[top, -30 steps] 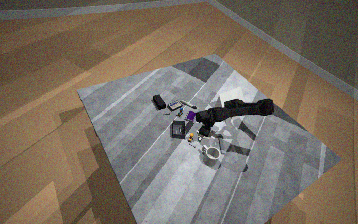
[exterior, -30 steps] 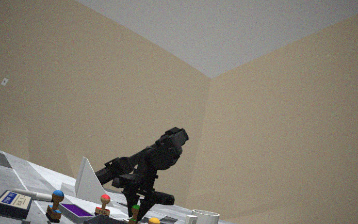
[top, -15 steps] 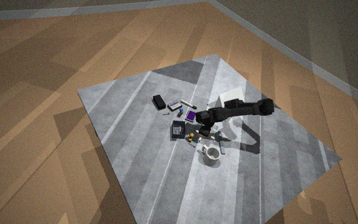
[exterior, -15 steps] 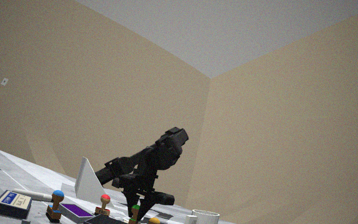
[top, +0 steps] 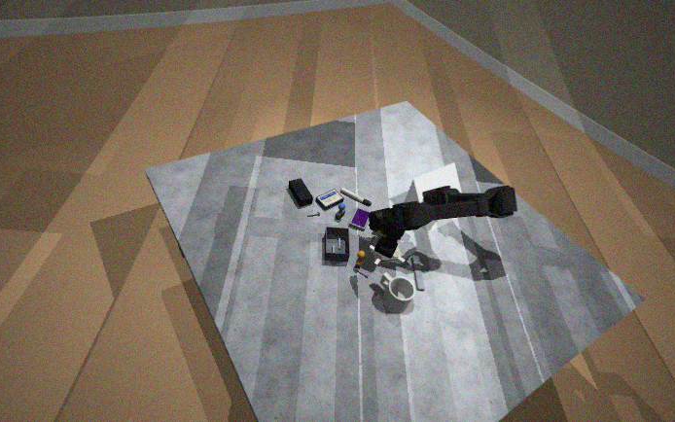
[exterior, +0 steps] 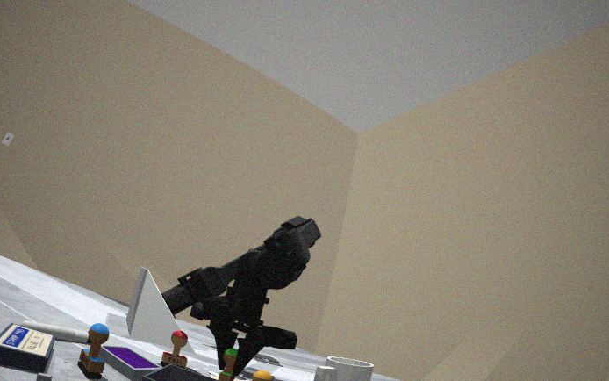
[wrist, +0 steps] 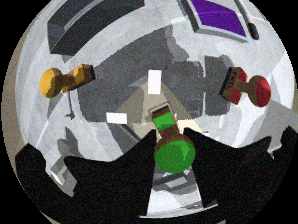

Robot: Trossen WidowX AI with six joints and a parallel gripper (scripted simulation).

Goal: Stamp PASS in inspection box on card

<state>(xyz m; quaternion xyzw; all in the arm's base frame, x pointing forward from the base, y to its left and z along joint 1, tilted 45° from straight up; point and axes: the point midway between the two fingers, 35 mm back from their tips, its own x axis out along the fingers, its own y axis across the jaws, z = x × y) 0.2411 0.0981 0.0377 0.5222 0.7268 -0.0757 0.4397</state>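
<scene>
Now: the pale card 20 mm below my gripper tip and 10 mm to the left of it. Round my gripper tip: red-knobbed stamp 80 mm to the right, 40 mm behind; green-knobbed stamp right at my gripper tip; yellow-knobbed stamp 120 mm ahead.
</scene>
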